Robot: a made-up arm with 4 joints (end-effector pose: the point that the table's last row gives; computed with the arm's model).
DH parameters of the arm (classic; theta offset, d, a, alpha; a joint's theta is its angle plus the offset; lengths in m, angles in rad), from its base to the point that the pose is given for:
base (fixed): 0 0.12 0 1.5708
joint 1: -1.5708 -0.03 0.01 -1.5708
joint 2: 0 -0.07 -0.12 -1.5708
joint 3: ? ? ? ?
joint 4: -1.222 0 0.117 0
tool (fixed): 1.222 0 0 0
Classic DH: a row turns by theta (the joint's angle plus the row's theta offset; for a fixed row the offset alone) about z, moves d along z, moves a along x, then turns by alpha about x.
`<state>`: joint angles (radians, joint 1 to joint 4).
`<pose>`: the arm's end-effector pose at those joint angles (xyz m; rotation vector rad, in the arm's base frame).
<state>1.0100 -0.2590 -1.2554 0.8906</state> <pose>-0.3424 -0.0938 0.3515 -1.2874 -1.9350 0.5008</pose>
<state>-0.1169 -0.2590 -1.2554 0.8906</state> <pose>0.0620 -0.0938 0.5287 -0.7086 -0.9717 0.9590</pose>
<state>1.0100 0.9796 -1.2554 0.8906</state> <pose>-0.0018 -0.4104 0.1376 0.1987 -2.3746 0.2813</pose>
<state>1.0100 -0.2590 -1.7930 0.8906</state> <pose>-0.4243 -0.0921 0.2334 -1.5366 -2.4143 0.3384</pose>
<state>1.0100 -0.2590 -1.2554 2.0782</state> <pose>-0.2942 0.0201 0.3088 -2.3457 -0.9640 1.0362</pose>
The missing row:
joint 3: -1.5708 -0.19 0.16 1.5708
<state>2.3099 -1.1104 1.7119 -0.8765</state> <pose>-0.1352 -0.0815 -0.1171 0.7381 -0.3132 -1.8512</pose>
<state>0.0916 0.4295 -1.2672 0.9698</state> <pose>-0.0107 -0.3279 0.3650 -0.2849 -1.3793 0.5504</pose>
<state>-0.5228 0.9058 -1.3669 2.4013</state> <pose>0.0368 -0.2726 0.2411 -0.5746 -0.8534 1.4591</pose>
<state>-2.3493 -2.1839 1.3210 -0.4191</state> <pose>0.2054 0.1843 -0.0369 2.6205 -0.8472 -1.3961</pose>
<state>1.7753 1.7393 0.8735 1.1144</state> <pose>0.1684 0.1545 0.2647 0.0281 -0.9961 2.7653</pose>
